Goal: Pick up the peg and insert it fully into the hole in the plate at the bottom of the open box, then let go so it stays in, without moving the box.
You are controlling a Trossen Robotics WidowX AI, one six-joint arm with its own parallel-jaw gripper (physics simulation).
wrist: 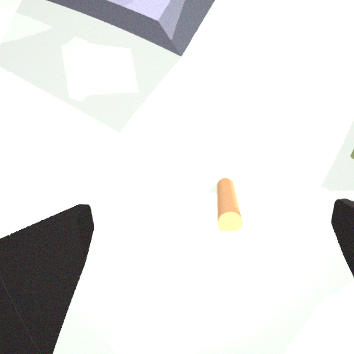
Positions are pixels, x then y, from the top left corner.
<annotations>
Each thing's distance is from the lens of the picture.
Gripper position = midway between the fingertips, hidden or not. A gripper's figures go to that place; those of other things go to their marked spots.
my gripper [217,215]: 0.10 m
orange peg [229,221]: 0.16 m
</annotations>
